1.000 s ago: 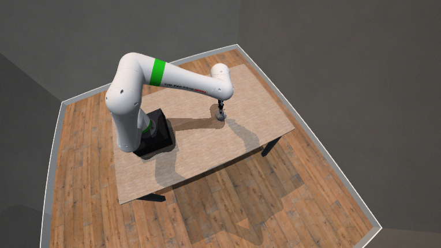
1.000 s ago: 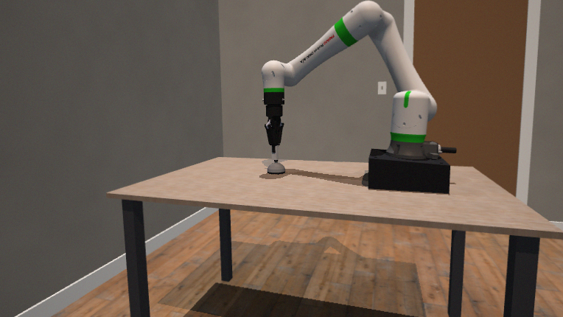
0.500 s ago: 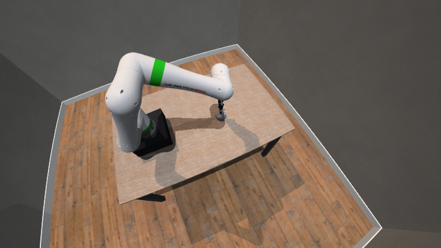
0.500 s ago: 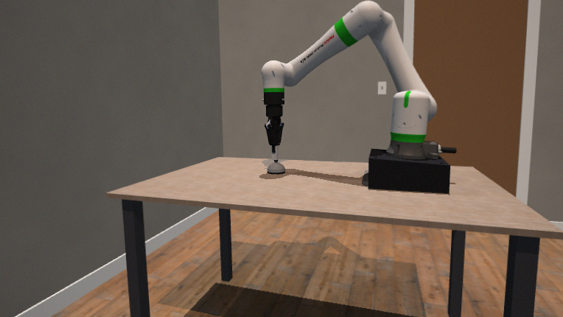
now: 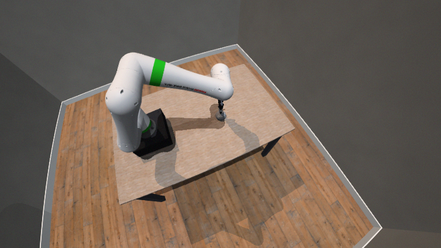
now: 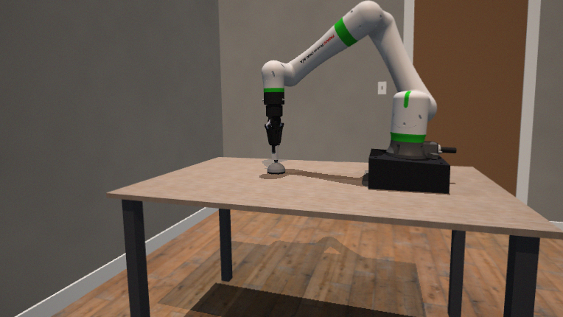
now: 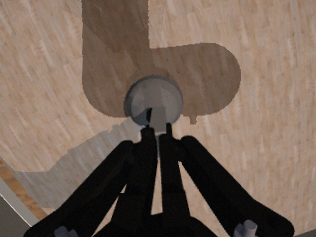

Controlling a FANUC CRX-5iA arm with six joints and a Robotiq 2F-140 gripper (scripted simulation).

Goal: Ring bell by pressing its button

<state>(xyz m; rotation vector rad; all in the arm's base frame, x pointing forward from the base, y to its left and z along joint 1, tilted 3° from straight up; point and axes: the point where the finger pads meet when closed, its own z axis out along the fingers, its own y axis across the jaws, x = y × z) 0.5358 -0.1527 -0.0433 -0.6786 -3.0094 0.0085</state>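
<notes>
The grey dome bell lies 10 mm to the right of my hand and 60 mm below it.
</notes>
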